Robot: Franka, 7 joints.
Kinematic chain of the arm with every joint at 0, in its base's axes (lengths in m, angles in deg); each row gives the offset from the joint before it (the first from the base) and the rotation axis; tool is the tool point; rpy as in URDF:
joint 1: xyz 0 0 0.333 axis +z
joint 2: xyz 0 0 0 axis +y
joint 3: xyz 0 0 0.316 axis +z
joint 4: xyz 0.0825 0 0 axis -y
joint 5: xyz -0.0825 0 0.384 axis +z
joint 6: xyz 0 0 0 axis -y
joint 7: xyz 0.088 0 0 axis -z
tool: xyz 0 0 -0.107 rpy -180 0 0
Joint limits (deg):
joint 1: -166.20..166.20
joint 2: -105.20..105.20
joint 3: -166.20..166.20
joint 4: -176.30..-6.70
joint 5: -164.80..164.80
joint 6: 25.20..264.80
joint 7: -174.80..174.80
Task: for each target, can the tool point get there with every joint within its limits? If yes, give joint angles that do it. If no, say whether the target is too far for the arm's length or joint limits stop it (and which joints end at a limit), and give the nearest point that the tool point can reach.
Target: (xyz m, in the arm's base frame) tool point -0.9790 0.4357 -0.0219
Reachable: no: too far | nearest point -0.7440 0.3311 0.0633 | short by 0.271 m
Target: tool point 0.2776 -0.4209 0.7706
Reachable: yes | joints -90.71 -11.11 26.57 -85.57 20.16 98.49 90.83
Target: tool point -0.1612 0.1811 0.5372
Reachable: yes | joints 56.47 -81.50 73.31 -157.49 -78.23 56.46 -92.49
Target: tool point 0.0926 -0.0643 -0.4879
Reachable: no: joint limits stop it (at a limit: joint 2) | nearest point 0.1233 -0.0856 -0.3438 | short by 0.149 m
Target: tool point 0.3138 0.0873 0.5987
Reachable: yes | joints -56.74 -56.54 67.70 -143.01 84.67 229.08 68.65
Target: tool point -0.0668 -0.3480 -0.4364
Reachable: no: joint limits stop it (at a limit: joint 2) | nearest point -0.0651 -0.3389 -0.3572 | short by 0.080 m
